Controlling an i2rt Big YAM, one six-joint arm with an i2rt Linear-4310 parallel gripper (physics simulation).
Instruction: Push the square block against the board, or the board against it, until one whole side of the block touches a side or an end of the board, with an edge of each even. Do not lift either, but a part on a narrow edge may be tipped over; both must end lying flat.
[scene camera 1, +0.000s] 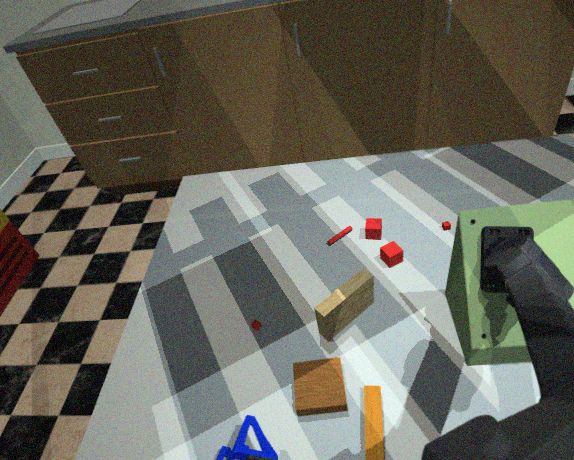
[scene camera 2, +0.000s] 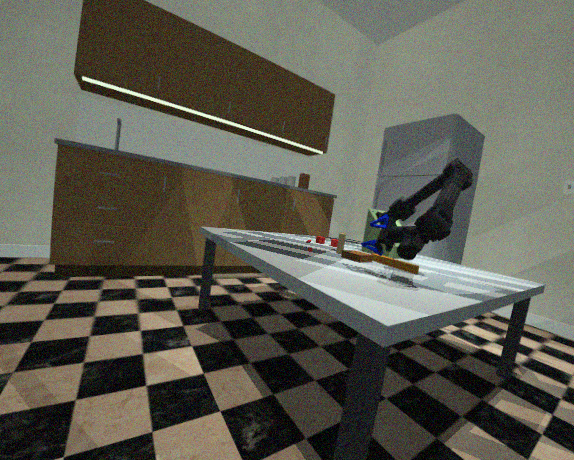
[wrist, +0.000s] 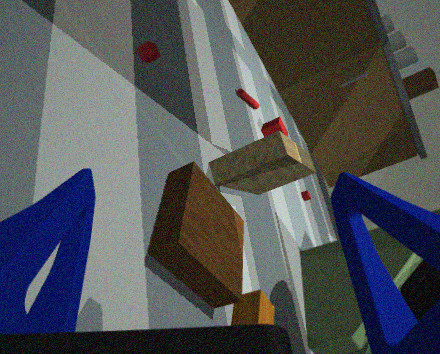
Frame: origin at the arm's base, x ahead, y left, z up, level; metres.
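Seen in the pictures: gripper, fingertip midpoint: (scene camera 1: 238, 432) (scene camera 2: 365, 234) (wrist: 220, 183); arm's base, origin of the base link: (scene camera 1: 504, 259) (wrist: 426, 278).
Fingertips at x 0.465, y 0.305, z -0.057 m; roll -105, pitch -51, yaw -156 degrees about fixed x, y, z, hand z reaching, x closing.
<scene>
Pixels of each thing's top centre, then the offset from my fingertips to it.
- square block, middle of its top: (wrist: 217, 229) (scene camera 1: 318, 382) (scene camera 2: 357, 252) dy -0.132, dx -0.113, dz -0.095 m
- board, middle of its top: (wrist: 300, 154) (scene camera 1: 344, 291) (scene camera 2: 342, 233) dy -0.302, dx -0.165, dz -0.028 m
- orange bar, middle of its top: (scene camera 1: 374, 446) (scene camera 2: 393, 259) dy -0.019, dx -0.216, dz -0.094 m
- red rod, middle of its top: (wrist: 251, 97) (scene camera 1: 339, 233) dy -0.560, dx -0.145, dz -0.111 m
- small red piece, middle of its top: (wrist: 154, 48) (scene camera 1: 255, 323) dy -0.277, dx +0.042, dz -0.109 m
The square block (scene camera 1: 320, 385) (scene camera 2: 356, 256) (wrist: 210, 240), brown wood, lies flat on the table. The board (scene camera 1: 350, 305) (scene camera 2: 341, 243) (wrist: 250, 170), pale wood, stands upright on a long narrow edge, behind the block in scene camera 1. A gap parts the two, and they are turned at different angles. My gripper (scene camera 1: 236, 434) (scene camera 2: 369, 234) (wrist: 220, 183) is open with nothing between its blue fingers. In scene camera 1 it is at the bottom edge, left of and nearer than the block, partly cut off. In the wrist view, block and board show beyond and between the fingertips.
An orange bar (scene camera 1: 373, 420) (scene camera 2: 397, 263) (wrist: 252, 310) lies close to the block's right in scene camera 1. Red cubes (scene camera 1: 373, 228) (scene camera 1: 391, 254) and a red rod (scene camera 1: 340, 235) lie behind the board. A small red piece (scene camera 1: 256, 325) lies left of it. A green box (scene camera 1: 462, 280) stands right.
</scene>
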